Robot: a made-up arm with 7 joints.
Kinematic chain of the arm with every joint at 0, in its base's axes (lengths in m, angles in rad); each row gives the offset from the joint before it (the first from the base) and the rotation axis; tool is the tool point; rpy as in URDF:
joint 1: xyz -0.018 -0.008 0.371 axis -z
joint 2: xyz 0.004 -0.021 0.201 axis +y
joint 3: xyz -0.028 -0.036 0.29 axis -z
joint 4: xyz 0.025 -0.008 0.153 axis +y
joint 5: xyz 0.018 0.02 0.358 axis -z
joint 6: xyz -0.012 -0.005 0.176 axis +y
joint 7: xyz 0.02 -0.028 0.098 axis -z
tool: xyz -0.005 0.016 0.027 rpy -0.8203 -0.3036 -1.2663
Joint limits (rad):
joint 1: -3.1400..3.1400
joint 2: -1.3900..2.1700
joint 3: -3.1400..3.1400
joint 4: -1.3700..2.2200
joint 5: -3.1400..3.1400
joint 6: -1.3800..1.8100
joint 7: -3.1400..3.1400
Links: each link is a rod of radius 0.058 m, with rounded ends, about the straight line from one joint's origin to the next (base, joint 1, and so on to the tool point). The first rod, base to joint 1, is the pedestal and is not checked.
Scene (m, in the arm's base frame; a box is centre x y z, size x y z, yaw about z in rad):
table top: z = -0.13
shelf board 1: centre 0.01 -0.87 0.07 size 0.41 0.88 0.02 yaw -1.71
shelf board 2: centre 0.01 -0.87 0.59 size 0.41 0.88 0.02 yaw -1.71
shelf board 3: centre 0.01 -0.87 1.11 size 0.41 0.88 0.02 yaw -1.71
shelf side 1: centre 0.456 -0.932 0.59 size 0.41 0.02 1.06 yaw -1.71
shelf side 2: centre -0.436 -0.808 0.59 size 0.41 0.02 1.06 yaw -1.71
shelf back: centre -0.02 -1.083 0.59 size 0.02 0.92 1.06 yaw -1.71
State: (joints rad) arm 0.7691 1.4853 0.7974 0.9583 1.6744 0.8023 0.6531
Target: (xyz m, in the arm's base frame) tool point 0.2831 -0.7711 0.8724
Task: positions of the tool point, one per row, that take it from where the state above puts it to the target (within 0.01 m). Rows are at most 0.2 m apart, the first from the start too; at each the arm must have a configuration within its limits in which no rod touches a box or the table.
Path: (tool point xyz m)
1: 0.2644 -0.8244 0.3726
2: 0.2855 -0.6984 0.3687
3: 0.2892 -0.5560 0.3692
4: 0.3575 -0.5549 0.5455
5: 0.3675 -0.5301 0.7200
6: 0.3217 -0.4956 0.8724
7: 0.3110 -0.5953 0.8770
8: 0.2954 -0.6872 0.8794
9: 0.2831 -0.7711 0.8724

